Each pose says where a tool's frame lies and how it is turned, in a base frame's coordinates. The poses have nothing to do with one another.
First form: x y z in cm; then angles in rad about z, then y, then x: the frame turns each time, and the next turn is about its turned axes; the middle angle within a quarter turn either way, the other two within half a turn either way.
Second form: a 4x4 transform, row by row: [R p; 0 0 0 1], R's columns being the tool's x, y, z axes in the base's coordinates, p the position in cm. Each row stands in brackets. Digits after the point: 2 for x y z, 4 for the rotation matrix.
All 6 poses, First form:
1: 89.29 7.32 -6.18 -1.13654 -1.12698 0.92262
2: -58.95 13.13 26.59 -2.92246 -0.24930 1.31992
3: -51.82 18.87 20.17 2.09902 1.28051 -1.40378
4: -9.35 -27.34 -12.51 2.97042 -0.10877 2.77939
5: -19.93 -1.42 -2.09 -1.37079 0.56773 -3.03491
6: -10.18 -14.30 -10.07 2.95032 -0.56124 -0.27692
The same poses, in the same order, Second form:
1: [[0.1807 0.2448 -0.9526 89.29], [-0.3895 0.9071 0.1592 7.32], [0.9031 0.3423 0.2592 -6.18], [0 0 0 1]]
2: [[-0.9459 0.2873 -0.1508 -58.95], [-0.2107 -0.1904 0.9588 13.13], [0.2467 0.9387 0.2406 26.59], [0 0 0 1]]
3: [[-0.1443 0.3326 -0.9320 -51.82], [0.2472 -0.8998 -0.3594 18.87], [-0.9582 -0.2822 0.0476 20.17], [0 0 0 1]]
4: [[-0.9796 0.1972 -0.0397 -9.35], [0.1693 0.9149 0.3664 -27.34], [0.1086 0.3522 -0.9296 -12.51], [0 0 0 1]]
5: [[0.1675 -0.9859 -0.0019 -19.93], [-0.8263 -0.1414 0.5452 -1.42], [-0.5377 -0.0898 -0.8383 -2.09], [0 0 0 1]]
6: [[-0.8312 -0.3257 0.4506 -10.18], [0.1609 -0.9167 -0.3657 -14.30], [0.5322 -0.2315 0.8143 -10.07], [0 0 0 1]]
